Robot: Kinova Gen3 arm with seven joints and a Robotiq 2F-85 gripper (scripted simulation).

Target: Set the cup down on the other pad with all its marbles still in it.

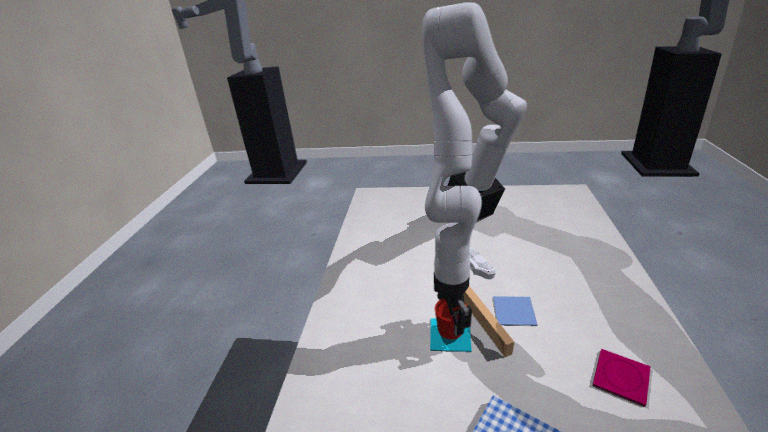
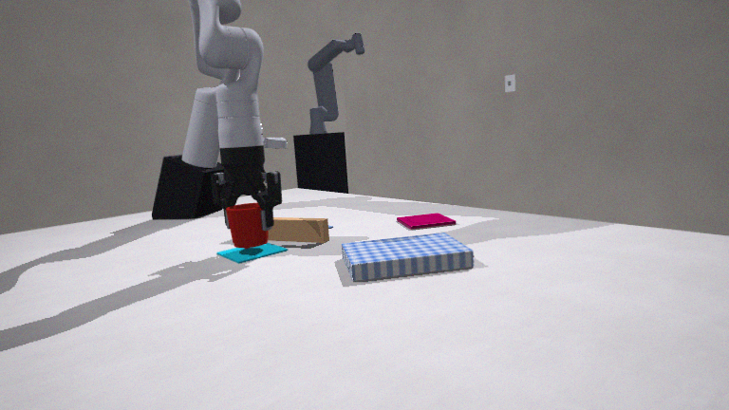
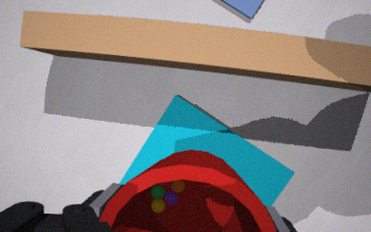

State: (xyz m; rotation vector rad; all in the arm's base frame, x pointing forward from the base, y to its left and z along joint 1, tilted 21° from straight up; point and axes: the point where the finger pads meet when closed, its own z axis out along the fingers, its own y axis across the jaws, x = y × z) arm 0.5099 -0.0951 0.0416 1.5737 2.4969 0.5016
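The cyan pad lies 60 mm below my hand. The rest, counted from my hand: wooden rail 80 mm to the left, 40 mm below, 40 mm behind; then red cup 20 mm below; then blue checkered box 260 mm ahead, 140 mm to the left, 40 mm below.
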